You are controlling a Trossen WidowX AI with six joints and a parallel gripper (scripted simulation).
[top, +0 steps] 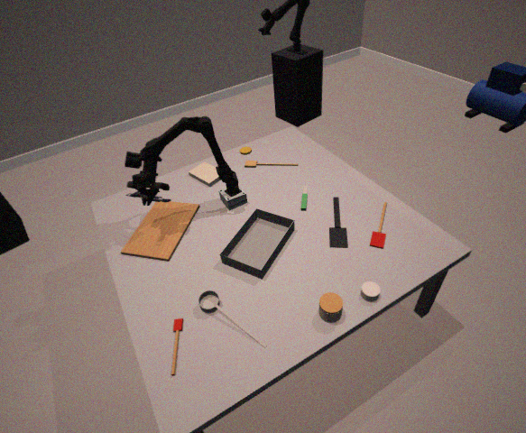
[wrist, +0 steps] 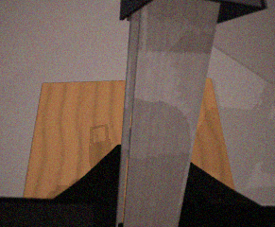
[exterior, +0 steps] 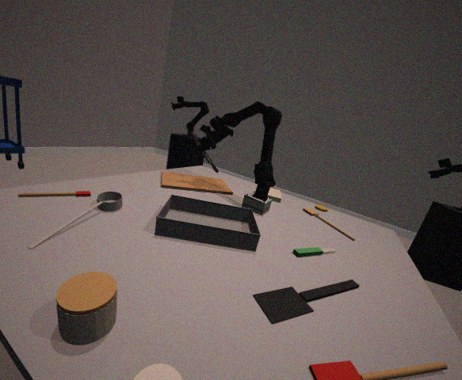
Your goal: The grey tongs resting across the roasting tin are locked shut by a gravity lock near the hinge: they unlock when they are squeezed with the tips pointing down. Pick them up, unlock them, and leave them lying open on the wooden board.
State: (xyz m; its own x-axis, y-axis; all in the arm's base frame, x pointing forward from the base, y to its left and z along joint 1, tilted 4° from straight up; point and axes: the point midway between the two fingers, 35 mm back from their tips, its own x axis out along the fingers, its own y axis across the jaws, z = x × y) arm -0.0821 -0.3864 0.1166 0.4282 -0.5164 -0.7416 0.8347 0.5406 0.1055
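Right now my gripper tip is 1 cm past the wooden board, 3 cm to the right of it and 16 cm above it. Also, from my gripper tip: cream block 21 cm behind, 41 cm to the left, 16 cm below; then green-handled tool 30 cm ahead, 66 cm to the left, 16 cm below; then roasting tin 40 cm ahead, 30 cm to the left, 14 cm below.
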